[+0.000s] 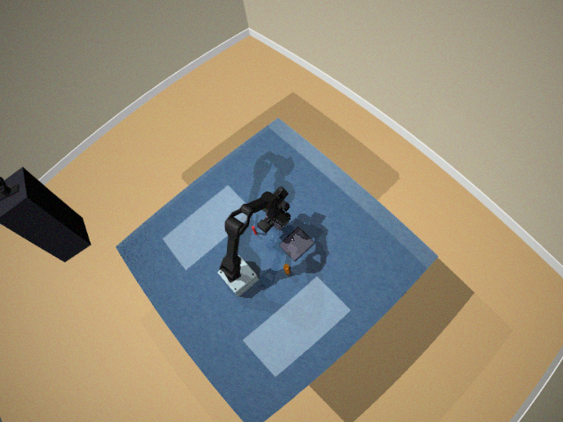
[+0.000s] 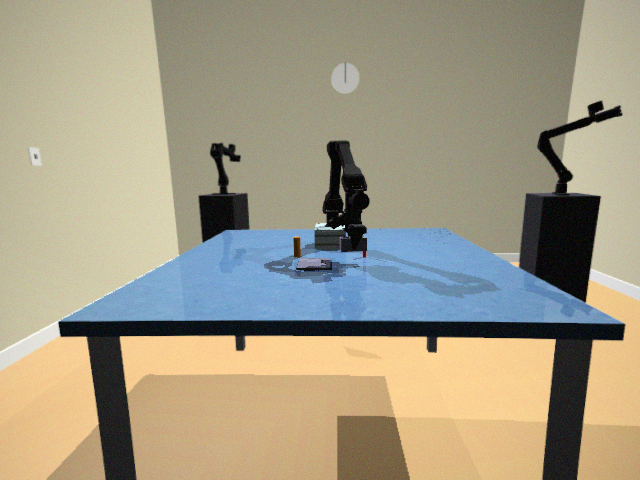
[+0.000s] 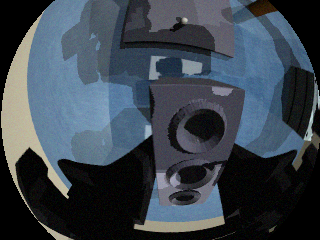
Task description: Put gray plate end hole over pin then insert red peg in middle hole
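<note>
My gripper tip is now 3 cm short of the base, 13 cm to the left of it and 5 cm above it. Round my gripper tip: red peg 11 cm behind, 3 cm to the left, 2 cm below; orange cylinder 8 cm behind, 24 cm to the right, 2 cm below; gray plate 3 cm above.
</note>
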